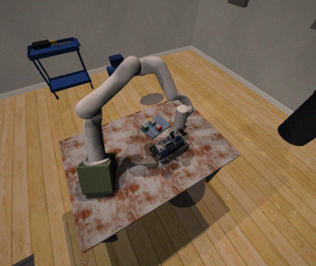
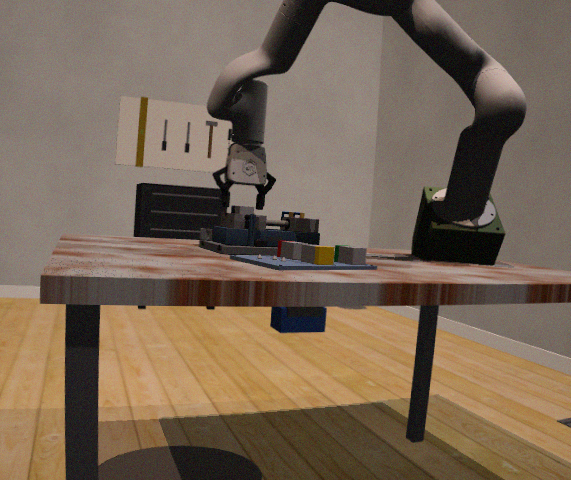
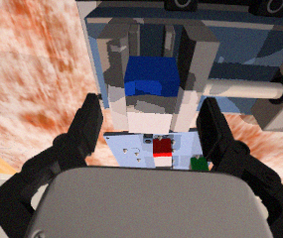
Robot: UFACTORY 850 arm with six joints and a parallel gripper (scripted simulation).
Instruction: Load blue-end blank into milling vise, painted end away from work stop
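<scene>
The blue-ended blank is 20 mm below my hand. From my hand the other things lie so: pale rod: 90 mm behind, 40 mm below, 20 mm to the right; then milling vise: 80 mm below, 70 mm behind, 10 mm to the right; then red-ended blank: 210 mm to the left, 90 mm below, 80 mm behind.
</scene>
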